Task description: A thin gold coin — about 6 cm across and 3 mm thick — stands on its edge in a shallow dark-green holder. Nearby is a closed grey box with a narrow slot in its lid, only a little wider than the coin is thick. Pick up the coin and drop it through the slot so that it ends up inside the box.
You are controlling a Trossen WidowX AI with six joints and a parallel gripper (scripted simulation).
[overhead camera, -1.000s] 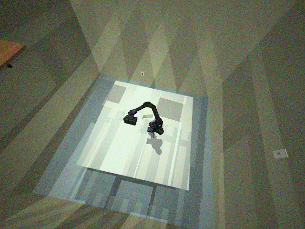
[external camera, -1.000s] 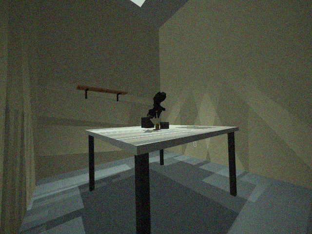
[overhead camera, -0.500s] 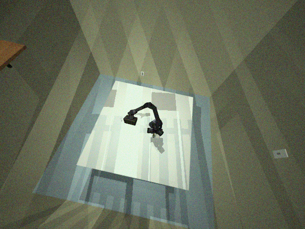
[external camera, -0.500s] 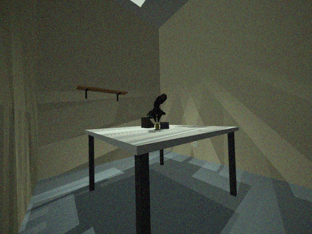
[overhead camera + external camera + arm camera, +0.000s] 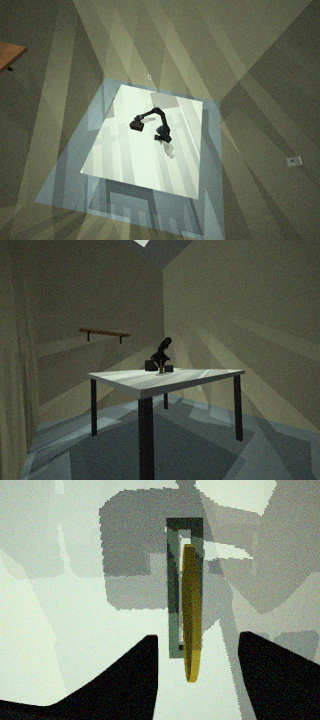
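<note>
The gold coin is 20 mm below my gripper tip.
</note>
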